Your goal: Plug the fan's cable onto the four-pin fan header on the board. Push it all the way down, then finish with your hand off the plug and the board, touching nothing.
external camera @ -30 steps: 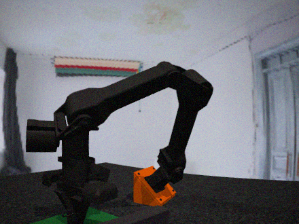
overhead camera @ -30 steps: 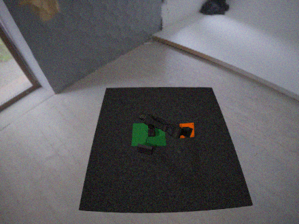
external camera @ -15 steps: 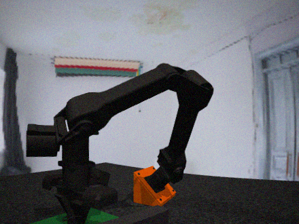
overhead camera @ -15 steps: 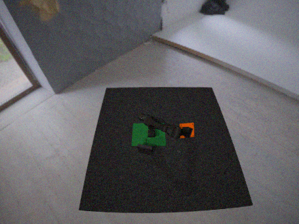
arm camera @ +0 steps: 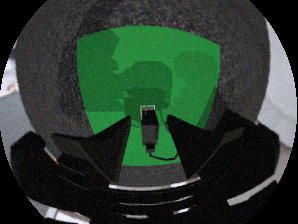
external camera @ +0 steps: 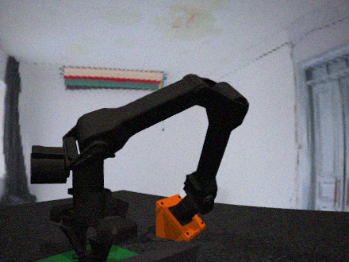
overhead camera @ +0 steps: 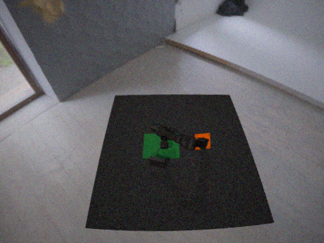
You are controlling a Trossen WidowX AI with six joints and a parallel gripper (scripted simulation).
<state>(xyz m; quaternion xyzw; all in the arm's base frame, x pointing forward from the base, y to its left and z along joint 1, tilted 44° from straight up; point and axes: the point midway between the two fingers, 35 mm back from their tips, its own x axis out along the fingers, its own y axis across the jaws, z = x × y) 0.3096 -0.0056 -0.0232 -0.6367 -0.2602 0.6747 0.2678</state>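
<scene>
Right now the dark fan plug is 1 cm ahead of my gripper tip and 1 cm above it. The rest, counted from my gripper tip: pale four-pin header 1 cm ahead, 2 cm below; black fan 6 cm ahead, 18 cm to the left, 4 cm above; green board 2 cm ahead, 1 cm to the left, 4 cm below.
</scene>
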